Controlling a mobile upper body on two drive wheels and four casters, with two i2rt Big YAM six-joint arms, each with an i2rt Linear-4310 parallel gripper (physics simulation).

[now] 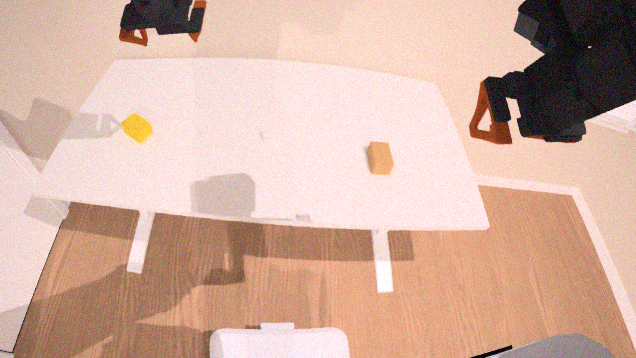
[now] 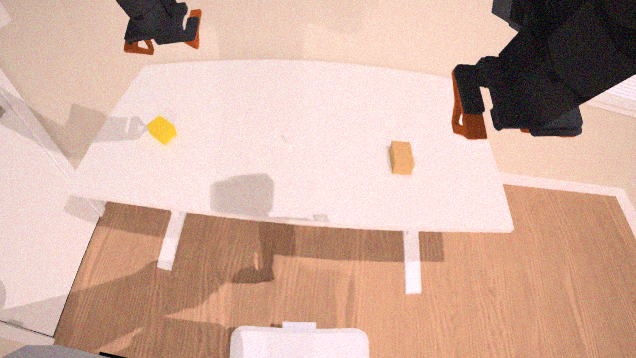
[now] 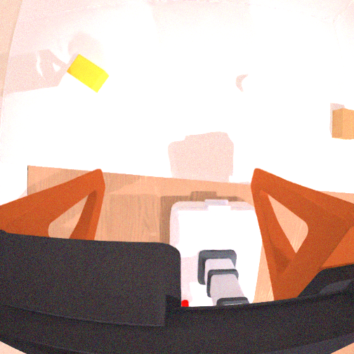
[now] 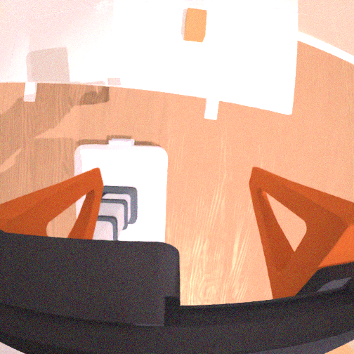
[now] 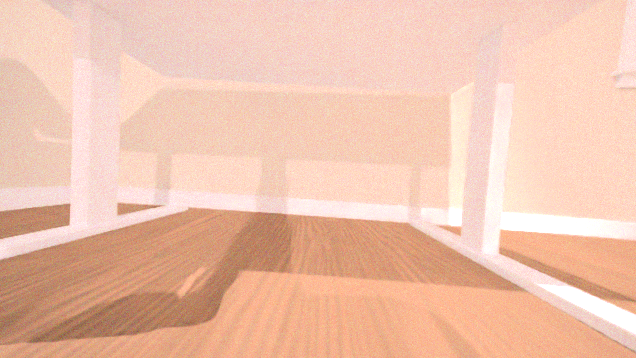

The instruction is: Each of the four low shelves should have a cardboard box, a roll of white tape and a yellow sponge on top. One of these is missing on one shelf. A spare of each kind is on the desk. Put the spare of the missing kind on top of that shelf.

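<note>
The white desk lies ahead. A yellow sponge is on its left part. A cardboard box is on its right part. Between them a faint white shape, seemingly the tape roll, barely stands out. My left gripper is open and empty, high up. My right gripper is open and empty, right of the box. No low shelf shows.
My white base is in front of the desk's near edge. Desk legs stand on the wooden floor. A white door is at the left.
</note>
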